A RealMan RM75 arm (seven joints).
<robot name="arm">
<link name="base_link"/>
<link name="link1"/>
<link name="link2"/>
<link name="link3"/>
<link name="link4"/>
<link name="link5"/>
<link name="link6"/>
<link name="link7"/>
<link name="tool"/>
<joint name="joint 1" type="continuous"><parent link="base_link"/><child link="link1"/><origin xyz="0.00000 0.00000 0.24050"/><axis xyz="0 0 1"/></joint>
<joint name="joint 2" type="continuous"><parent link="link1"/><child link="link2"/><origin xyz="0.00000 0.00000 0.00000"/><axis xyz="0 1 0"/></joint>
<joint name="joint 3" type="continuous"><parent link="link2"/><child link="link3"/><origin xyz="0.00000 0.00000 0.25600"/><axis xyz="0 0 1"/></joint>
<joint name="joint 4" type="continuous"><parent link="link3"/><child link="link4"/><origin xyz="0.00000 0.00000 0.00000"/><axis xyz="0 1 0"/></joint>
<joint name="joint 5" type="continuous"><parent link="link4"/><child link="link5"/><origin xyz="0.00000 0.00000 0.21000"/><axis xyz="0 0 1"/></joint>
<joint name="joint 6" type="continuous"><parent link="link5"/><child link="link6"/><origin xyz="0.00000 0.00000 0.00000"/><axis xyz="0 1 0"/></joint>
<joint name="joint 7" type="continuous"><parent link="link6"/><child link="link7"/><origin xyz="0.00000 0.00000 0.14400"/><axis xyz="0 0 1"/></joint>
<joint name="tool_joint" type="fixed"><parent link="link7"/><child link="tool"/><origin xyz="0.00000 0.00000 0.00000"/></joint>
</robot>
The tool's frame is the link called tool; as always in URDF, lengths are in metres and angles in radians. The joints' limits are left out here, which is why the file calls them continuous.
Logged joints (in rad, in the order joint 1, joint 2, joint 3, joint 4, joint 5, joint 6, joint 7), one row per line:
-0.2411, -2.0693, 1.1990, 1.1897, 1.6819, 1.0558, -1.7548
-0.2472, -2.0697, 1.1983, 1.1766, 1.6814, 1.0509, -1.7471
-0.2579, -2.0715, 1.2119, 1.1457, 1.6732, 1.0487, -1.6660
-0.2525, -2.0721, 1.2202, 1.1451, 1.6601, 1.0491, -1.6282
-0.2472, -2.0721, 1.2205, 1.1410, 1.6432, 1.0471, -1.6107
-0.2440, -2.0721, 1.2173, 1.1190, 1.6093, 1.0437, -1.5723
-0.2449, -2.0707, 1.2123, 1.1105, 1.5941, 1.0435, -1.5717
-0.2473, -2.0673, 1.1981, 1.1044, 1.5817, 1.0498, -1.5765
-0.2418, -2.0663, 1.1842, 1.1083, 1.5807, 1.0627, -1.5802
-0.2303, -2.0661, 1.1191, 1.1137, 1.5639, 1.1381, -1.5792
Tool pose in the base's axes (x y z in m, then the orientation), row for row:
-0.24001, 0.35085, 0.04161, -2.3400, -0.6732, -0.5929
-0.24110, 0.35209, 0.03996, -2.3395, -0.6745, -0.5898
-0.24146, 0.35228, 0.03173, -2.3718, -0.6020, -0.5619
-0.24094, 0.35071, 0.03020, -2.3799, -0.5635, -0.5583
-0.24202, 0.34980, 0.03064, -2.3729, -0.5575, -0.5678
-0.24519, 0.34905, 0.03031, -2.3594, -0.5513, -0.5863
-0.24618, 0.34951, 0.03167, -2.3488, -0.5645, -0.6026
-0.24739, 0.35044, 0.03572, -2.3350, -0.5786, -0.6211
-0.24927, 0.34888, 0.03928, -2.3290, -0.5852, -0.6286
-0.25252, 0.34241, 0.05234, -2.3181, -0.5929, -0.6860
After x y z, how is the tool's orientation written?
As a rotation vector, in radians.
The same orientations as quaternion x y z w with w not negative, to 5 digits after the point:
-0.88699, -0.25518, -0.22474, 0.31245
-0.88698, -0.25572, -0.22361, 0.31285
-0.89807, -0.22794, -0.21276, 0.31024
-0.90157, -0.21347, -0.21150, 0.31123
-0.90015, -0.21149, -0.21539, 0.31401
-0.89710, -0.20962, -0.22293, 0.31870
-0.89373, -0.21480, -0.22929, 0.32020
-0.88956, -0.22043, -0.23662, 0.32266
-0.88772, -0.22306, -0.23960, 0.32371
-0.88217, -0.22563, -0.26106, 0.32048

